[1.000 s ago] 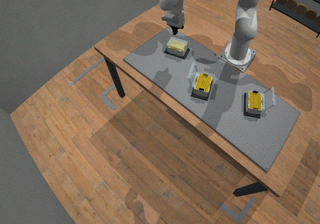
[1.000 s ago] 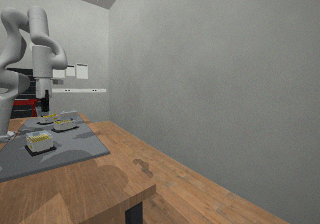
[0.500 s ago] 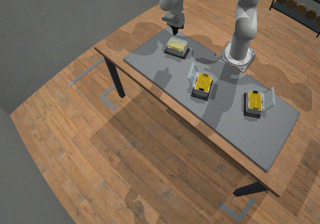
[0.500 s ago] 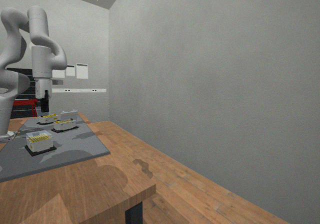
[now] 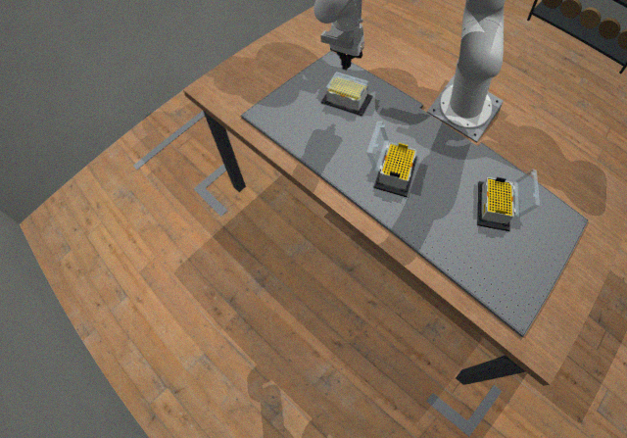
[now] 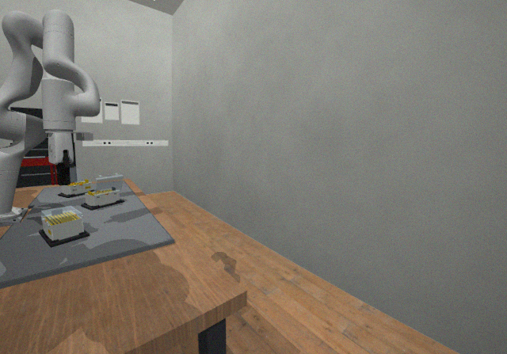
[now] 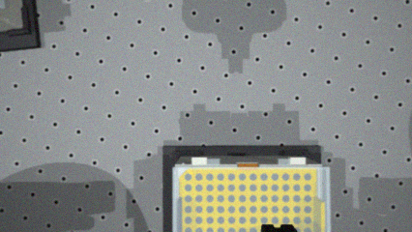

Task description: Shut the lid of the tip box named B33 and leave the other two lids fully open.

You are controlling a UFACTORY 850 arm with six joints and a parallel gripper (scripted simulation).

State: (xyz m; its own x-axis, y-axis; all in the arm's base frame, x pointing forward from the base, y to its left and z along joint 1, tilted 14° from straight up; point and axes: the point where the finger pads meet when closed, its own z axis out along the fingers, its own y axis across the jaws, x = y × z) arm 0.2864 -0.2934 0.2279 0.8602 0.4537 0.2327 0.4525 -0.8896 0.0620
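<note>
Right now my hand is 10 mm past the tip box lid, 10 mm to the left of it and 120 mm above it.
</note>
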